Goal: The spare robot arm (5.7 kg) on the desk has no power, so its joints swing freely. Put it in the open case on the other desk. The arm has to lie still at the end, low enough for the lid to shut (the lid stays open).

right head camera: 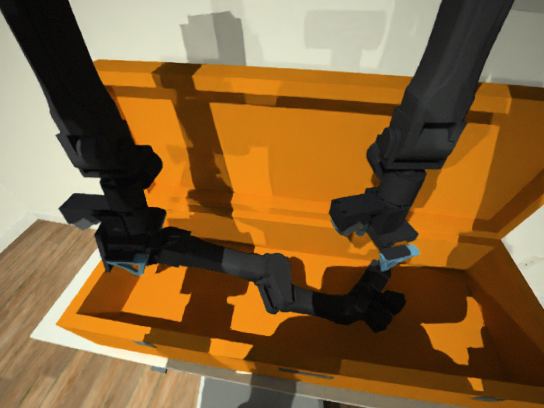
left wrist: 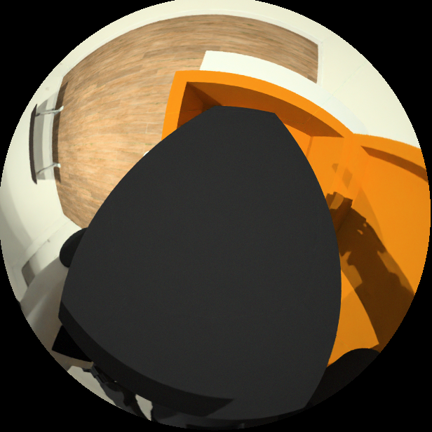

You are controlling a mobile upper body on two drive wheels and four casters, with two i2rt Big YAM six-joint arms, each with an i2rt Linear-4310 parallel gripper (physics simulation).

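Frame: origin at the left arm's base, x ahead, y left, z up, level; metres.
Where they show: left gripper, fingertip midpoint: (right head camera: 147, 256); right gripper, fingertip midpoint: (right head camera: 371, 251).
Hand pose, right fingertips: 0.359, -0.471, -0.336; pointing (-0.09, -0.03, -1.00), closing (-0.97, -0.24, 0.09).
Observation:
After its pixels a point has its place, as x, y, z.
The spare arm (right head camera: 245, 263) lies stretched along the inside of the open orange case (right head camera: 75, 327) {0.244, 0.192, -0.500} (left wrist: 172, 107), bent at its middle joint. Its dark right end sits low near the case's middle right; its left end is partly hidden by my left gripper. My left gripper (right head camera: 125, 262) is open and empty, right beside the spare arm's left end; whether they touch cannot be told. My right gripper (right head camera: 382, 250) {0.359, -0.471, -0.336} is open and empty, over the spare arm's right end. A large dark surface fills the middle of the left wrist view and hides most of the case there.
The case's lid (right head camera: 310, 145) {0.640, -0.362, -0.260} (left wrist: 395, 195) stands open at the back, behind both my arms. The case rests on a white desk (right head camera: 55, 322) {0.304, 0.410, -0.690} (left wrist: 225, 61). A pale wall rises behind the lid. Wooden floor (right head camera: 30, 280) {0.757, 1.374, -1.409} (left wrist: 115, 115) shows beside the desk.

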